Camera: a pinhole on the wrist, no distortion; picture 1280 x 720 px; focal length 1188.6 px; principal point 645.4 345.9 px. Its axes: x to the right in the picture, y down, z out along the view. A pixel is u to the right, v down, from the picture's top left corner.
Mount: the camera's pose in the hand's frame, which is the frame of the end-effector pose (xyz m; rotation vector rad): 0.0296 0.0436 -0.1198 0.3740 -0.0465 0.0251
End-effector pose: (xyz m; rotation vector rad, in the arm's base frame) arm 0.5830 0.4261 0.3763 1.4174 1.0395 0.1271
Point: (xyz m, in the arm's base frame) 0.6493 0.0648 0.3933
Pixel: 73 595
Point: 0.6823 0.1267 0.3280
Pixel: 317 514
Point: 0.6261 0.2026 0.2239
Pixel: 479 165
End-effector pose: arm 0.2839 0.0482 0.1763 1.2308 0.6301 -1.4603
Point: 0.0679 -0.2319 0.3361
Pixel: 484 495
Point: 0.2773 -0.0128 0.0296
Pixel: outside the picture
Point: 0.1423 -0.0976 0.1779
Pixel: 727 289
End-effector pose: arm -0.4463 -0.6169 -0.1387 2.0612 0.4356 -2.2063
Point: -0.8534 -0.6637 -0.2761
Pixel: 1019 594
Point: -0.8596 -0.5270 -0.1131
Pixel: 672 253
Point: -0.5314 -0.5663 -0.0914
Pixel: 353 129
